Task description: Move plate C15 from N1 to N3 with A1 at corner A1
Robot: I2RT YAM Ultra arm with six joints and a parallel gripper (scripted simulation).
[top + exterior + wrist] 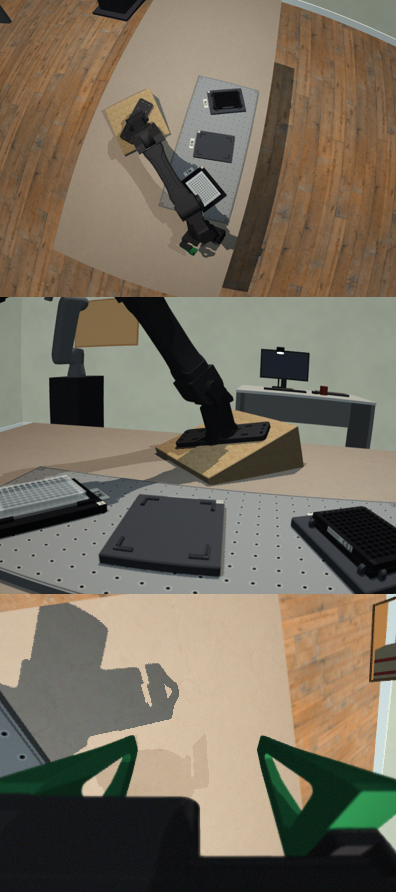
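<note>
Now: the clear 96-well plate C15 80 mm behind my hand, 230 mm to the left of it and 90 mm below it. Round my hand: grey landing nest N3: 120 mm behind, 420 mm to the left, 100 mm below; black nest N1: 80 mm behind, 230 mm to the left, 100 mm below; black plate C51: 150 mm behind, 650 mm to the left, 90 mm below.
</note>
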